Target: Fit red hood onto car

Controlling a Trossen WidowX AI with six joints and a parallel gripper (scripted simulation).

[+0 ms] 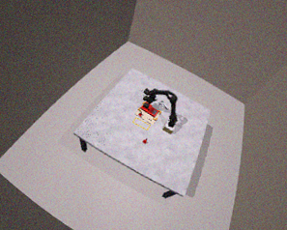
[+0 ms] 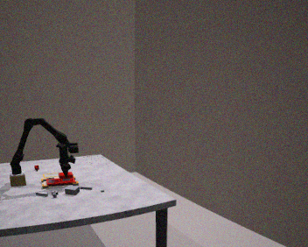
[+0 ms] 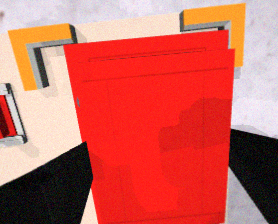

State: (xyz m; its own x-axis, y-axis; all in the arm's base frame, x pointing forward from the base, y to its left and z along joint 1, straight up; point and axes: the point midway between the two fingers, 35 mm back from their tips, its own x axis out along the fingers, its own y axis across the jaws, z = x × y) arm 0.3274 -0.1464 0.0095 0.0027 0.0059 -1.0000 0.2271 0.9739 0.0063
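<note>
My gripper tip is now 1 cm below the red hood. Round my gripper tip: grey engine part: 3 cm below; then jig: 4 cm to the left, 4 cm below, 4 cm behind.
</note>
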